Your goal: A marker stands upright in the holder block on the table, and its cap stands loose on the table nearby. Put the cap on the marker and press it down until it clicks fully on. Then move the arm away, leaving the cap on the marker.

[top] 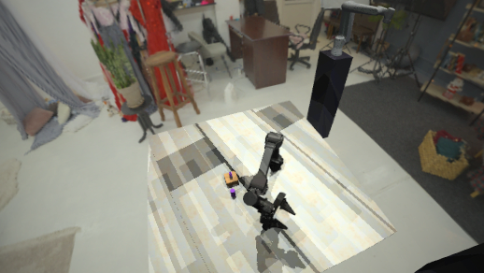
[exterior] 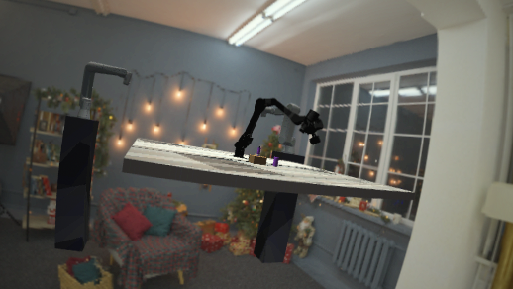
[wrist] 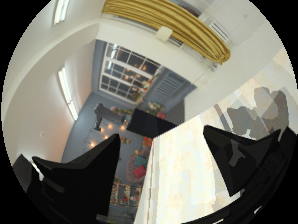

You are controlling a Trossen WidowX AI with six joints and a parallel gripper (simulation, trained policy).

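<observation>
Right now my gripper tip is 34 cm to the left of the purple cap, 22 cm above it and 18 cm short of it. The rest, counted from my gripper tip: brown holder block 45 cm to the right, 22 cm below, 16 cm ahead.
</observation>
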